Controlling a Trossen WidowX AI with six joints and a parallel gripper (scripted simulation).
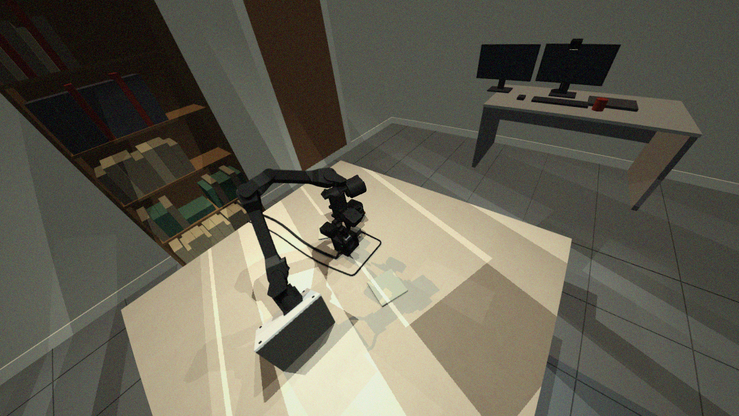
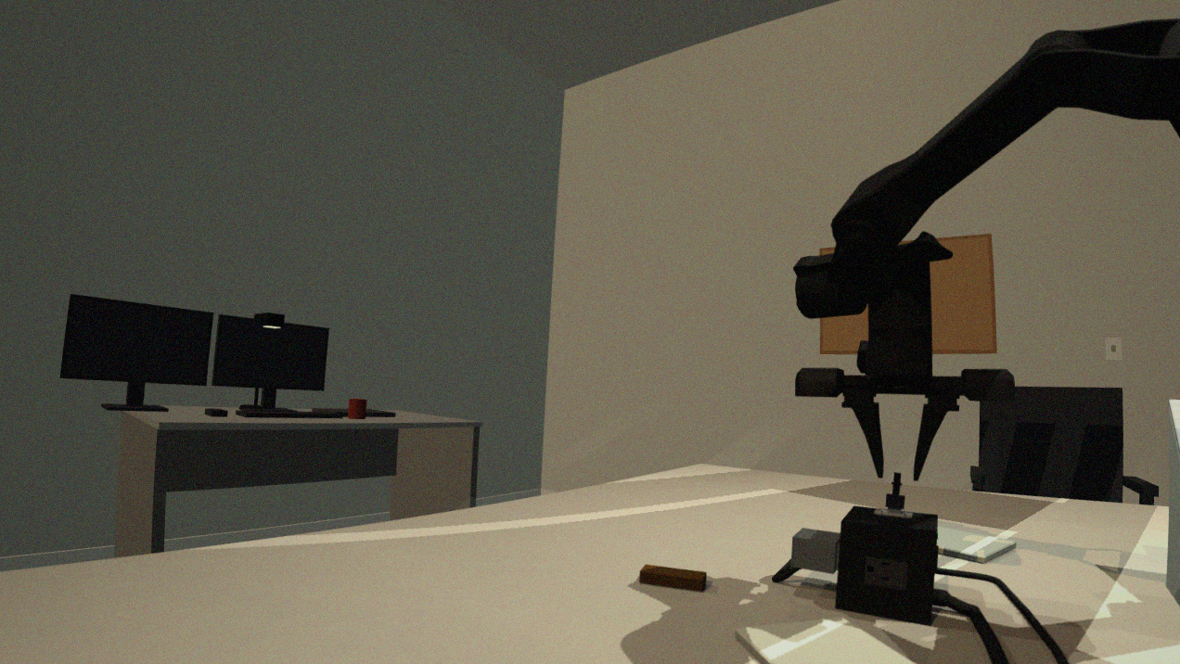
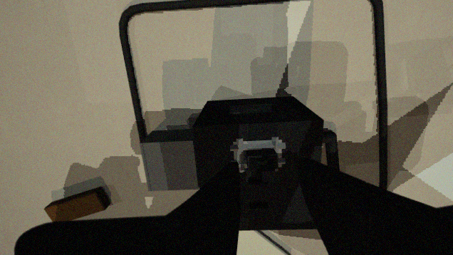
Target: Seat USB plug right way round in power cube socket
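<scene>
The dark usb plug is 2 cm below my gripper tip. Also, from my gripper tip: pale flat pad: 1 cm behind, 23 cm to the right, 10 cm below; then brown block: 16 cm ahead, 12 cm to the left, 10 cm below.
</scene>
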